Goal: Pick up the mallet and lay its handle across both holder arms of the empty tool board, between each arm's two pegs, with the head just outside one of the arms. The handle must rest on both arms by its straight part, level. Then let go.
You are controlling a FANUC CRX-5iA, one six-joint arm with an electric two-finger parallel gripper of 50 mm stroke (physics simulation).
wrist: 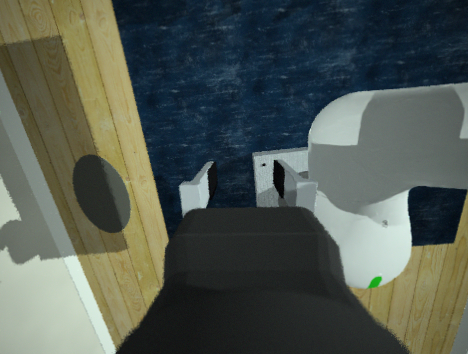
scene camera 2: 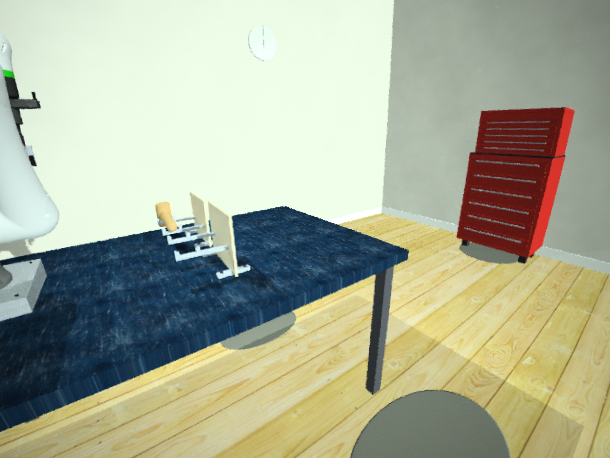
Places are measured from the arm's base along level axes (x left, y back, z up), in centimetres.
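Pixels of known places: gripper, fingertip midpoint: (wrist: pixel 244 172).
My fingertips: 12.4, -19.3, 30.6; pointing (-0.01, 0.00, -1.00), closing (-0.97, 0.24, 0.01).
Note:
Behind a point stands the place of what it marks, as x, y, z.
The tan wooden mallet (scene camera 2: pixel 166 216) {7.9, -57.5, 6.3} lies at the outer ends of the far tool board's (scene camera 2: pixel 199 210) {1.5, -69.4, 7.5} arms in the scene view. It is strongly foreshortened, so how its handle rests is hard to tell. The empty tool board (scene camera 2: pixel 224 235) {-31.0, -62.4, 6.1} stands upright nearer the camera; its two light grey holder arms point left and carry small pegs. My gripper (scene camera 2: pixel 31 156) {12.4, -19.3, 30.6} (wrist: pixel 244 172) {12.4, -19.3, 30.6} is open and empty, high above the table at the left, well apart from the mallet and both boards. The mallet and the boards do not show in the wrist view.
The dark blue table (scene camera 2: pixel 300 250) {-38.6, -89.9, -5.9} (wrist: pixel 225 90) {13.1, -32.3, -5.9} bears both boards. The robot's pale base plate (scene camera 2: pixel 37 282) {-1.7, -12.6, -2.9} (wrist: pixel 265 187) {9.6, -6.0, 0.7} stands at the scene view's left. The white arm (scene camera 2: pixel 20 200) {-14.7, -15.9, 24.1} (wrist: pixel 370 250) {-0.8, -2.7, 24.9} is close beside my gripper in the wrist view. A red tool cabinet (scene camera 2: pixel 505 200) stands away on the floor.

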